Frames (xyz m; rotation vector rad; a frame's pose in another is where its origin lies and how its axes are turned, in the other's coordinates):
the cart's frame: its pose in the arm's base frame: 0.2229 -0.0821 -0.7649 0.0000 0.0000 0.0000
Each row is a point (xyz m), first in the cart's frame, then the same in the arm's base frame.
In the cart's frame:
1: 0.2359 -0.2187 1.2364
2: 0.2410 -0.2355 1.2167
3: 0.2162 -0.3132 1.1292
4: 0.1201 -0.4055 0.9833
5: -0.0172 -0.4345 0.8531
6: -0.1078 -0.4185 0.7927
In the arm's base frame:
1: 0.4588 -0.3008 0.4715
2: 0.4639 -0.3176 0.4518
3: 0.4391 -0.3953 0.3643
4: 0.3430 -0.4876 0.2184
5: 0.2057 -0.5166 0.0882
6: 0.1151 -0.5006 0.0278

